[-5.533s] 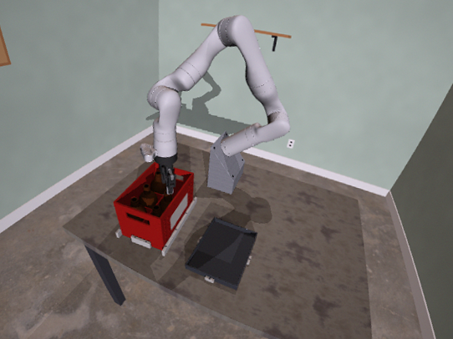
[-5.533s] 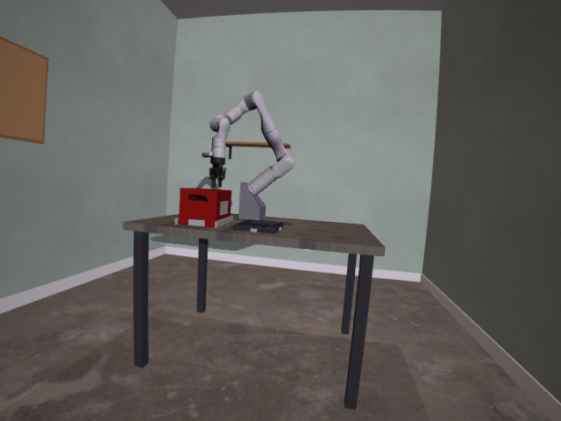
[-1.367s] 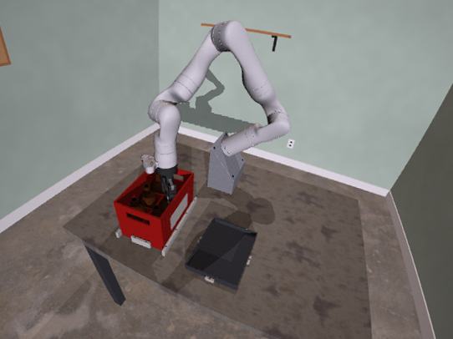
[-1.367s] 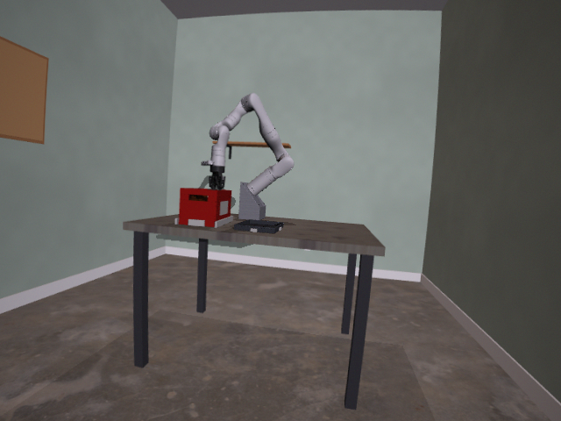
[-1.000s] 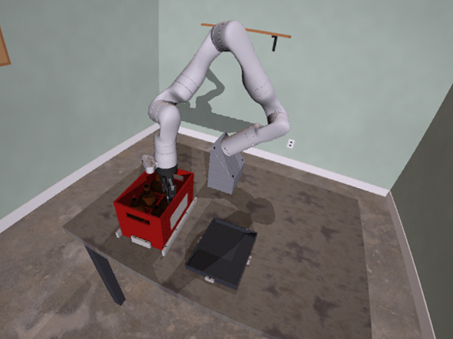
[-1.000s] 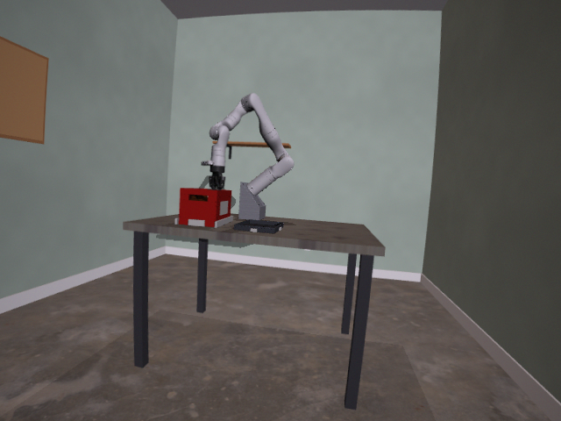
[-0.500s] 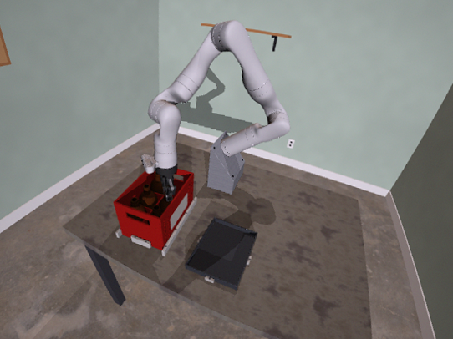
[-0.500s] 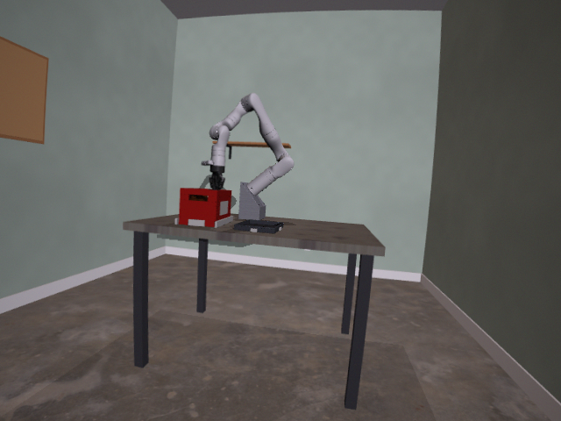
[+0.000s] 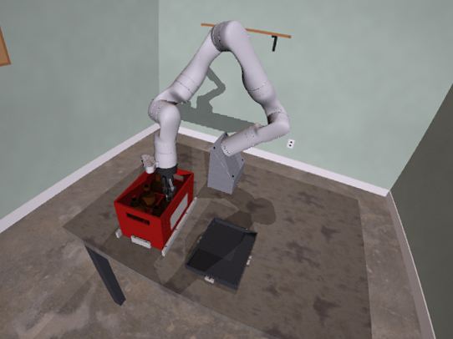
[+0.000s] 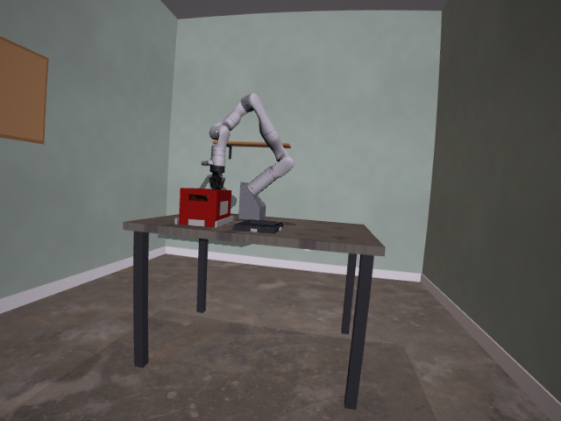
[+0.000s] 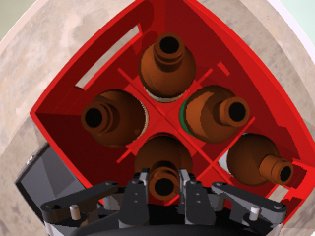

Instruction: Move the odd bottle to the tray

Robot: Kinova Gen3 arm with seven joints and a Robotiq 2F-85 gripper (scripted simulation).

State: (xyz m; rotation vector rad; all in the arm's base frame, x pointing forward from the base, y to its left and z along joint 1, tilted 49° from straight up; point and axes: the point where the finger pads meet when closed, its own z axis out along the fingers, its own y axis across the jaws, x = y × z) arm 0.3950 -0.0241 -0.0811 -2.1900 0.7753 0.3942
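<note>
Right now the crate is 70 mm below my hand and 50 mm to the right of it. The rest, counted from my hand: dark tray 250 mm to the left, 140 mm below, 30 mm ahead.
</note>
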